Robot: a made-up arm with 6 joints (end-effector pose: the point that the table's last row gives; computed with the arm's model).
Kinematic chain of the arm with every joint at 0, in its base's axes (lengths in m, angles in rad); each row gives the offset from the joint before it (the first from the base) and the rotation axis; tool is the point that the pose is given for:
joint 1: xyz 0 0 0.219 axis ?
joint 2: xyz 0 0 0 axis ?
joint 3: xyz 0 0 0.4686 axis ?
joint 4: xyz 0 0 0 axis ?
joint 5: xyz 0.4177 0 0 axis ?
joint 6: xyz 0 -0.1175 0 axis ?
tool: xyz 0 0 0
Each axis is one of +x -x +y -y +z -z.
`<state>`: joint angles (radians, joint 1 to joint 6).
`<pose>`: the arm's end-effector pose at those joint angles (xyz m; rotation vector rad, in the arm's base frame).
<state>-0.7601 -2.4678 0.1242 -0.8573 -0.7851 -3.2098</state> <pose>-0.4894 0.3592 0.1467 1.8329 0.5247 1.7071</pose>
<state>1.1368 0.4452 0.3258 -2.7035 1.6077 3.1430</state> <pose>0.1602 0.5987 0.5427 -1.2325 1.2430 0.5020</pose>
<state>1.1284 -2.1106 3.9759 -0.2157 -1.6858 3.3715</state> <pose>0.1049 -0.0466 -0.1281 1.0337 1.1441 -1.6942</pose>
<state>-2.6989 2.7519 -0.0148 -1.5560 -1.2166 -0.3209</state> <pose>0.2285 0.1102 -0.2581 -1.4694 0.7116 -0.5196</pose>
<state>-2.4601 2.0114 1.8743 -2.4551 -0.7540 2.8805</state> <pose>-0.5854 -0.5918 -0.1117 -0.7582 0.2080 -1.9879</pose>
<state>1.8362 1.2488 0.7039 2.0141 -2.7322 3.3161</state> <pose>-0.2734 0.8135 0.2416 1.1439 -1.0699 -0.1279</pose>
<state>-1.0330 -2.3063 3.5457 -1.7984 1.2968 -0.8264</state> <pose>0.0147 0.0272 -0.3740 1.1113 -2.3005 -1.6324</pose>
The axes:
joint 1: +z
joint 2: +y
joint 3: -y
joint 4: -x
joint 5: -y
joint 6: -x

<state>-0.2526 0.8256 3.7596 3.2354 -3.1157 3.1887</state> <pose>-0.0309 0.1288 0.6336 0.0760 0.2263 -0.2544</pose>
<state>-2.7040 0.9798 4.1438 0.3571 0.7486 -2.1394</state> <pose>-0.0217 0.1114 0.4297 -1.4541 0.4940 0.6201</pose>
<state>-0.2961 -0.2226 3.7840 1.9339 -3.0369 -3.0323</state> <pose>-0.2660 0.1248 0.2869 -1.2995 -0.4640 -0.8653</pose>
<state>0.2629 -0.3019 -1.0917 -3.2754 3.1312 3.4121</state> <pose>0.1299 0.1556 0.3808 0.1079 -2.3055 -0.3428</pose>
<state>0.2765 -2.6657 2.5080 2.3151 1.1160 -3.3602</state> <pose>0.0251 0.0899 -0.5331 0.8389 2.2347 -0.0977</pose>
